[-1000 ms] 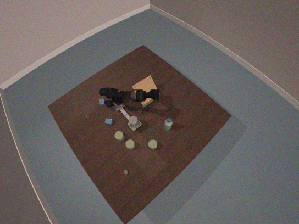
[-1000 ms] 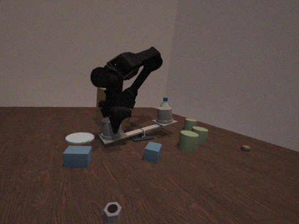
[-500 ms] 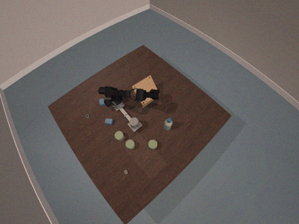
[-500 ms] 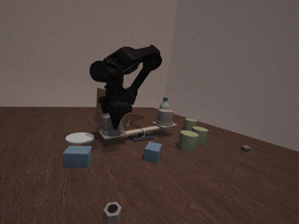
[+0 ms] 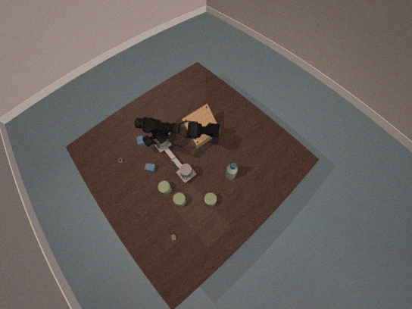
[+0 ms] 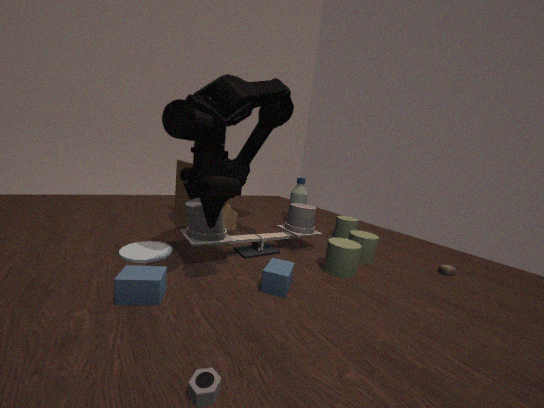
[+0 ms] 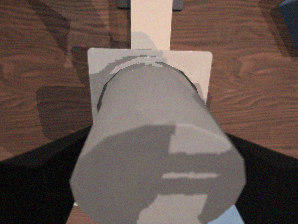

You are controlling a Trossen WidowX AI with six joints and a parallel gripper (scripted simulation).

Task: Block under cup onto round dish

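My gripper tip is now 9 cm to the left of the round dish, 8 cm past it and 8 cm above it. Round my gripper tip: grey nut (26 cm ahead, 14 cm to the right, 7 cm below); grey cup (2 cm to the right, 1 cm above); grey block (1 cm to the left, 1 cm below).
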